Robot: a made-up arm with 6 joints. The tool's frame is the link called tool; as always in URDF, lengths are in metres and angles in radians. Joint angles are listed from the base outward.
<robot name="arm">
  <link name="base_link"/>
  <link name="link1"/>
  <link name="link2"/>
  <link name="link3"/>
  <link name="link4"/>
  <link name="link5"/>
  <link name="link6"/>
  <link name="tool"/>
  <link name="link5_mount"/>
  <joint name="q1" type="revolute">
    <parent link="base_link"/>
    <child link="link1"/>
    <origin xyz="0 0 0.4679"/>
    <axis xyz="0 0 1"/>
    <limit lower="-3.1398" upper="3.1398"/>
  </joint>
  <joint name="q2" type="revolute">
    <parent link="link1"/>
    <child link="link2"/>
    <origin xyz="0 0 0" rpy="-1.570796 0 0"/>
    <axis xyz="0 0 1"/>
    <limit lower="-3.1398" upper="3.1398"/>
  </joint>
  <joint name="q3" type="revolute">
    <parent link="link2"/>
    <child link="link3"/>
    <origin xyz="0 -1.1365 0" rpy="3.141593 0 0"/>
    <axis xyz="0 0 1"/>
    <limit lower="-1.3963" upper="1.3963"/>
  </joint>
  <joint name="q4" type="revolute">
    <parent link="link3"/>
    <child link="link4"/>
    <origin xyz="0 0 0" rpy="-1.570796 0 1.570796"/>
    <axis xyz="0 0 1"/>
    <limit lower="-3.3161" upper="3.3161"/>
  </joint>
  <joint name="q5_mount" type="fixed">
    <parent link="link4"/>
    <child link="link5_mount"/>
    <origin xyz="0 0 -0.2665"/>
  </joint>
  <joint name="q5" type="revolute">
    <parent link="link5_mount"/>
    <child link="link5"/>
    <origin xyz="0 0 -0.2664" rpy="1.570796 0 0"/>
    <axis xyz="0 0 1"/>
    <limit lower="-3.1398" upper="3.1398"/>
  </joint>
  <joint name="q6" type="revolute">
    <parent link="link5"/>
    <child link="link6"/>
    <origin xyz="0 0 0.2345" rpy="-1.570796 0 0"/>
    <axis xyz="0 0 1"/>
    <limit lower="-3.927" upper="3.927"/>
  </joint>
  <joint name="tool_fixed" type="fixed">
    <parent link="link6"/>
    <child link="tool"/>
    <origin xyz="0 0 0" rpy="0 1.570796 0"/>
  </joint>
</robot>
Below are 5 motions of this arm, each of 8 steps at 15 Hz.
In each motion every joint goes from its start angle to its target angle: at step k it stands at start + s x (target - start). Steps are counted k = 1, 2, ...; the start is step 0. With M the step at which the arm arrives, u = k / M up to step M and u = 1 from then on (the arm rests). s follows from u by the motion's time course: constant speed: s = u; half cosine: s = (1 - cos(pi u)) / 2; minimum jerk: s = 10 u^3 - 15 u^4 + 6 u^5.
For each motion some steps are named. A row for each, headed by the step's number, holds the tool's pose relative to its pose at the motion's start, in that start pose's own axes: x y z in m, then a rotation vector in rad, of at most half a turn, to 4 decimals.
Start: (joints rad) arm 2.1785 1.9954 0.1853 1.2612 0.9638 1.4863
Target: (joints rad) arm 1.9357 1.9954 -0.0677 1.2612 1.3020 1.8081
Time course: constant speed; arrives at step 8
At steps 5, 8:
5: -0.1297 0.1356 0.0449 0.0139 0.0506 -0.2065
8: -0.2007 0.2082 0.0879 0.0208 0.1186 -0.3312

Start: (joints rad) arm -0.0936 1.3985 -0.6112 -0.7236 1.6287 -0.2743
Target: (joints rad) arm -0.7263 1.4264 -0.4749 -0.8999 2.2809 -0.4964
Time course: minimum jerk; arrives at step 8
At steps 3, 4, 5, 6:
3: 0.0604 -0.1117 -0.0024 0.1023 -0.2097 -0.1604
4: 0.0967 -0.2090 -0.0083 0.1518 -0.3870 -0.2888
5: 0.1208 -0.3102 -0.0179 0.1687 -0.5660 -0.4124
6: 0.1306 -0.3890 -0.0276 0.1588 -0.7014 -0.5021

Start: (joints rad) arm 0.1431 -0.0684 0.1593 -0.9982 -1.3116 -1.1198
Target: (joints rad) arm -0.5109 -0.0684 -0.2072 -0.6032 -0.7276 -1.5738
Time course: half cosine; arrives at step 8
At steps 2, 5, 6, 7, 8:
2: -0.0435 -0.0334 0.0338 0.1365 -0.1475 0.0796
5: -0.1988 -0.1910 0.1003 0.5971 -0.6544 0.4079
6: -0.2384 -0.2448 0.1024 0.7164 -0.7934 0.5122
7: -0.2623 -0.2816 0.0996 0.7909 -0.8833 0.5829
8: -0.2701 -0.2946 0.0979 0.8160 -0.9144 0.6078

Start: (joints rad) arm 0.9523 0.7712 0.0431 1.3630 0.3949 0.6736
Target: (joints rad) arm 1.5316 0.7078 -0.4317 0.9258 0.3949 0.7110
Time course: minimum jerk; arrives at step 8
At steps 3, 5, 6, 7, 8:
3: 0.0607 -0.0096 0.1835 0.0499 -0.1400 0.0480
5: 0.0905 0.0144 0.4834 0.1047 -0.3314 0.1743
6: 0.0796 0.0357 0.5914 0.1151 -0.3901 0.2351
7: 0.0697 0.0488 0.6439 0.1178 -0.4165 0.2681
8: 0.0675 0.0513 0.6533 0.1182 -0.4211 0.2743

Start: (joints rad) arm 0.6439 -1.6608 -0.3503 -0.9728 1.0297 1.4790
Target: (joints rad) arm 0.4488 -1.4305 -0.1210 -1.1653 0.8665 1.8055
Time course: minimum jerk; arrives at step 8
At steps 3, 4, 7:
3: 0.0064 0.0783 0.0406 -0.0958 0.0066 0.0332
4: 0.0100 0.1447 0.0690 -0.1734 0.0097 0.0604
7: 0.0140 0.2935 0.1147 -0.3387 0.0095 0.1192

